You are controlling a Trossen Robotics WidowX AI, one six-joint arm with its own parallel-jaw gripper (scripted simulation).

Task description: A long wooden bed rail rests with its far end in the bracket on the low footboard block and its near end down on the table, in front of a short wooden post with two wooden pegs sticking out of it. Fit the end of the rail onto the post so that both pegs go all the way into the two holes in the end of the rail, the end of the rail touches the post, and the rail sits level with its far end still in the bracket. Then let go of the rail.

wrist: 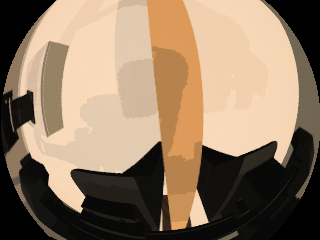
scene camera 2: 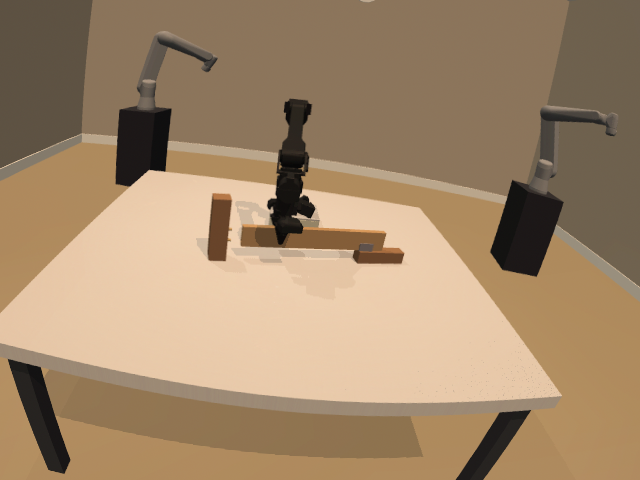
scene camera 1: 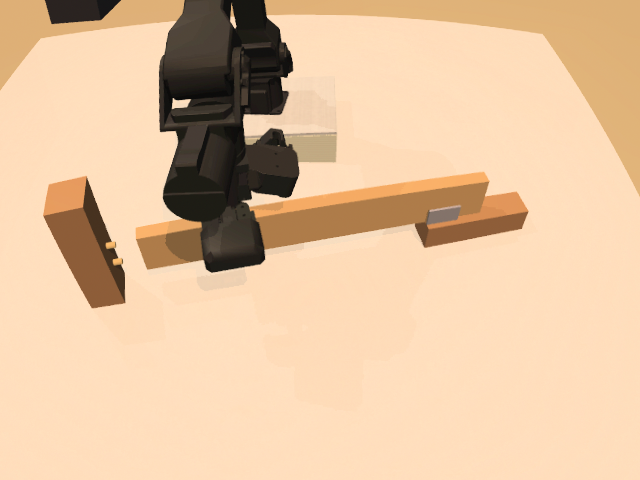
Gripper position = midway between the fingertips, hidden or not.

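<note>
There's a wooden bed rail [scene camera 1: 289,222], and it shows again at [scene camera 2: 253,235]. I can see a wooden post [scene camera 1: 71,212] too, and the post [scene camera 2: 221,204] is visible there as well. As for my gripper [scene camera 1: 231,243], I see it [scene camera 2: 279,242] and also get the gripper [wrist: 173,144].
</note>
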